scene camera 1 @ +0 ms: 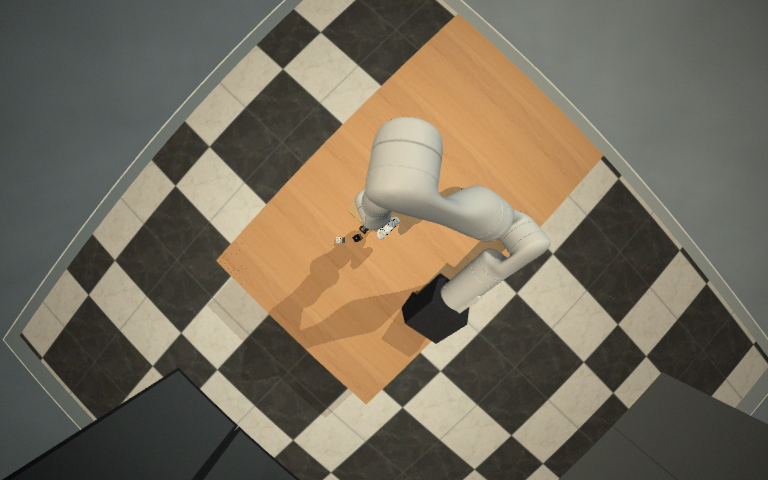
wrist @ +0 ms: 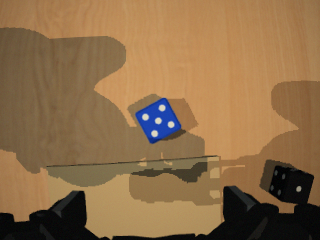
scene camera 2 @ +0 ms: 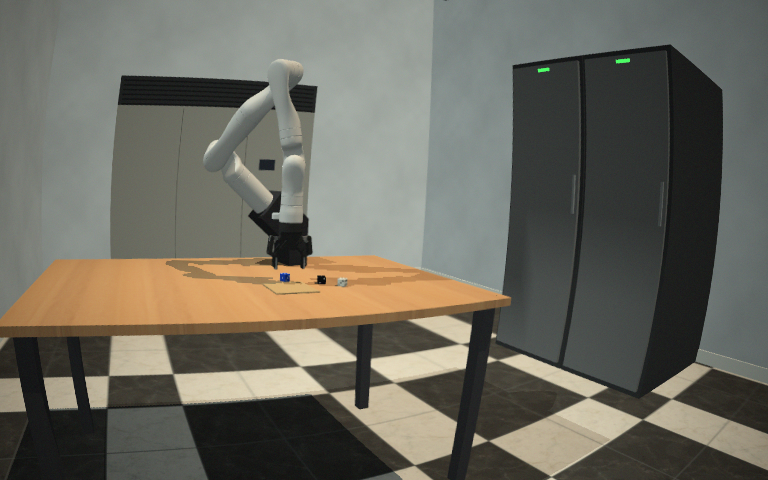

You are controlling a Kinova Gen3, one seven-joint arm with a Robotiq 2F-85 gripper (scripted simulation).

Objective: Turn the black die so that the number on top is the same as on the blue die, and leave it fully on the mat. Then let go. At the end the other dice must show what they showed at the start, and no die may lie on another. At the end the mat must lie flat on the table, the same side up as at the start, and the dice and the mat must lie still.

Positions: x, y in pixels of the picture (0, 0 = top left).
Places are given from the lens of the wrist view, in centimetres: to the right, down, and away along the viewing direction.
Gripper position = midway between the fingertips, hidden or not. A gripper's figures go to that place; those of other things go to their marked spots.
my gripper [wrist: 154, 204]: 0, 5, 15
tan mat [wrist: 186, 191]: 2, 6, 20
